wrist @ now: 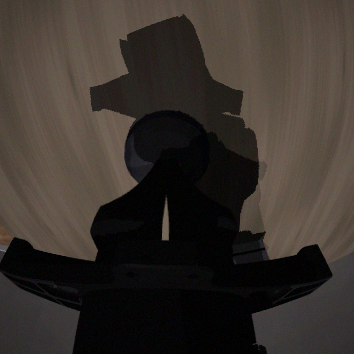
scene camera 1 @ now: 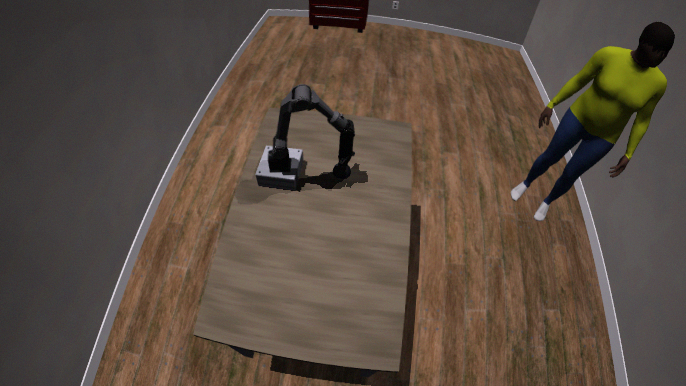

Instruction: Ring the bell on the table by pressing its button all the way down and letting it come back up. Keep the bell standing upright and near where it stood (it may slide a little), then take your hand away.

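Note:
The bell is a dark, round dome standing upright on the table, a short way from the arm's base. My gripper is shut and empty, its fingertips together over the middle of the bell in the wrist view. In the scene view the gripper points down and meets the bell from above. The fingertips hide the button, so I cannot tell whether it is pressed. The arm's dark shadow falls over and around the bell.
The arm's light grey base box stands on the table to the left of the bell. A person in a yellow top stands on the floor at the right. A red drawer cabinet stands at the far wall.

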